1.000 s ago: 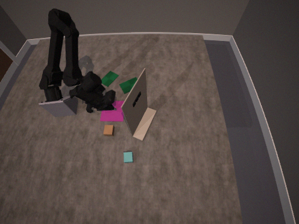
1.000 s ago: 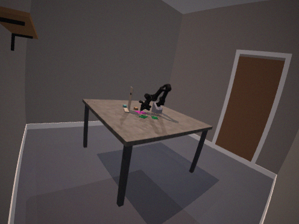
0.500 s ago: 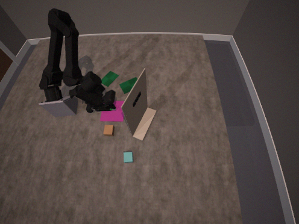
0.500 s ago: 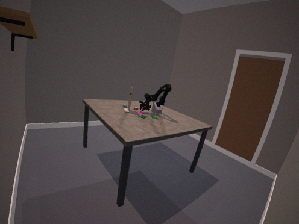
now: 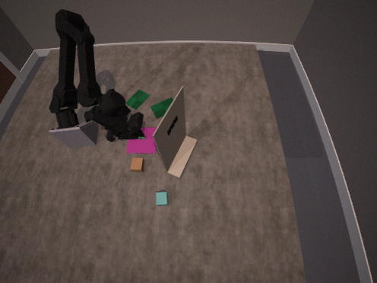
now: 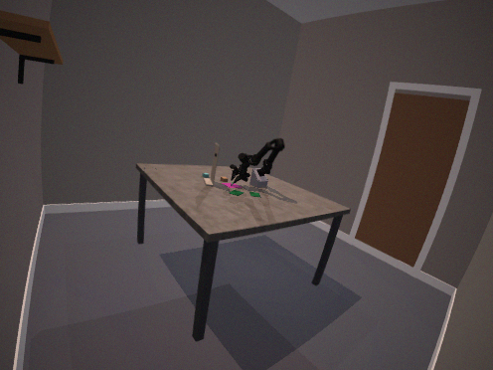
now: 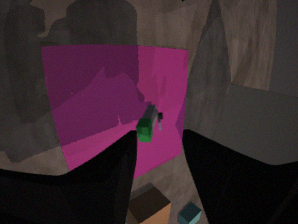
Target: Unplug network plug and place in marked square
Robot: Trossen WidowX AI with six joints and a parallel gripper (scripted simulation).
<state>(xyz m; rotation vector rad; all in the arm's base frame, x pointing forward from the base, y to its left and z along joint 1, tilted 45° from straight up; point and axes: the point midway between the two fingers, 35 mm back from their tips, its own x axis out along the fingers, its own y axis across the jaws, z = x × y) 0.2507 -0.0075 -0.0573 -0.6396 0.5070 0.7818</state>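
The network plug lies 2 cm below my gripper tip. The rest, counted from my gripper tip: orange block: 11 cm to the right, 2 cm behind, 1 cm below; then upright panel: 14 cm ahead, 10 cm above, 9 cm to the right; then magenta marked square: 3 cm below.
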